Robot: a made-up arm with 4 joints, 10 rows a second.
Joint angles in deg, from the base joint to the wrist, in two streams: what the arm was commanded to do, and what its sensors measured. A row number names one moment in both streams.
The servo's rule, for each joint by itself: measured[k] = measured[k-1] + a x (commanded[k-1-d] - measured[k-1]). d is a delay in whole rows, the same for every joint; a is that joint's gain. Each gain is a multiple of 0.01, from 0.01 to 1. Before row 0 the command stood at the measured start. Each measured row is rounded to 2 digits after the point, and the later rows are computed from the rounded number. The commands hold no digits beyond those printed.
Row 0, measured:
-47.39, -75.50, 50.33, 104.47
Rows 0 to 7, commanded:
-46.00, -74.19, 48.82, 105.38
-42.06, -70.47, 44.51, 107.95
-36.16, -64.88, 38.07, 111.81
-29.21, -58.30, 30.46, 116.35
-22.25, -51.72, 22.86, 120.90
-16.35, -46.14, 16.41, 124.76
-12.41, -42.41, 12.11, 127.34
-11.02, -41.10, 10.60, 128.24
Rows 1 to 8, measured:
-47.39, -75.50, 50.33, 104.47
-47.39, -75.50, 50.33, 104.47
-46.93, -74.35, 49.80, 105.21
-45.32, -70.94, 47.95, 107.43
-42.30, -65.61, 44.49, 110.98
-37.98, -59.18, 39.58, 115.33
-32.79, -52.62, 33.73, 119.84
-27.36, -46.92, 27.67, 123.83
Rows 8 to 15, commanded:
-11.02, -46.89, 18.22, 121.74
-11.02, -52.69, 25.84, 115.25
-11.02, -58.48, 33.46, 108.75
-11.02, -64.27, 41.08, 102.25
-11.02, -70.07, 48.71, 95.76
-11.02, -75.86, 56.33, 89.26
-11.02, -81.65, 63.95, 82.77
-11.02, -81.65, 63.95, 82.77
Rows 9 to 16, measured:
-22.43, -42.95, 22.22, 126.67
-18.66, -41.32, 18.15, 127.94
-16.14, -46.22, 18.17, 122.92
-14.45, -51.91, 20.85, 116.71
-13.32, -57.69, 25.26, 110.26
-12.56, -63.48, 30.80, 103.77
-12.05, -69.28, 37.07, 97.28
-11.71, -75.07, 43.81, 90.78

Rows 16 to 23, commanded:
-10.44, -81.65, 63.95, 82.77
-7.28, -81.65, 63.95, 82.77
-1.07, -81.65, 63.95, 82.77
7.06, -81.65, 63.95, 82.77
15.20, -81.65, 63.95, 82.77
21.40, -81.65, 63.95, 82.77
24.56, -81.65, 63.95, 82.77
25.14, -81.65, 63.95, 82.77
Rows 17 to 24, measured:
-11.48, -80.86, 50.86, 84.29
-11.33, -81.56, 55.44, 83.06
-11.04, -81.64, 58.42, 82.83
-9.80, -81.65, 60.36, 82.78
-6.92, -81.65, 61.62, 82.77
-2.31, -81.65, 62.44, 82.77
3.47, -81.65, 62.97, 82.77
9.39, -81.65, 63.31, 82.77

